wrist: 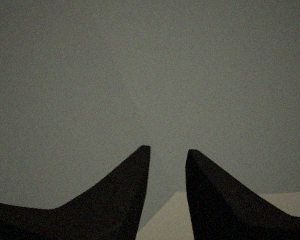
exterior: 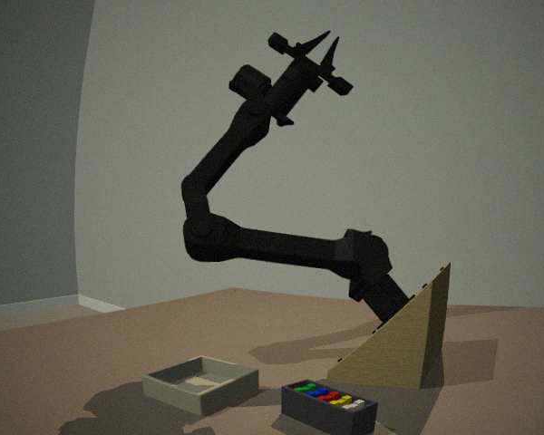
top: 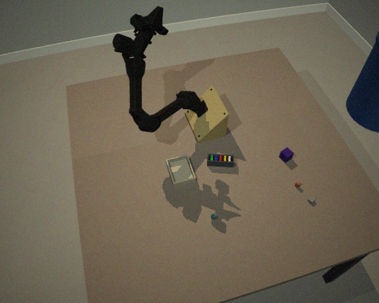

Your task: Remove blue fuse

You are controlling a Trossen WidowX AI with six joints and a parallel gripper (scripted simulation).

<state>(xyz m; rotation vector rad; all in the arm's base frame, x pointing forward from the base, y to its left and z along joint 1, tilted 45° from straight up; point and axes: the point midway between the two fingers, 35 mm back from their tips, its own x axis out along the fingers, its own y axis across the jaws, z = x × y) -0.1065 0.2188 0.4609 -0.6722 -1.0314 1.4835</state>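
Right now the blue fuse is 36 cm ahead of my gripper tip, 13 cm to the left of it and 57 cm below it. From my gripper tip the other things lie so: purple cube 43 cm ahead, 46 cm to the left, 57 cm below; then tray 37 cm ahead, 4 cm to the right, 59 cm below.
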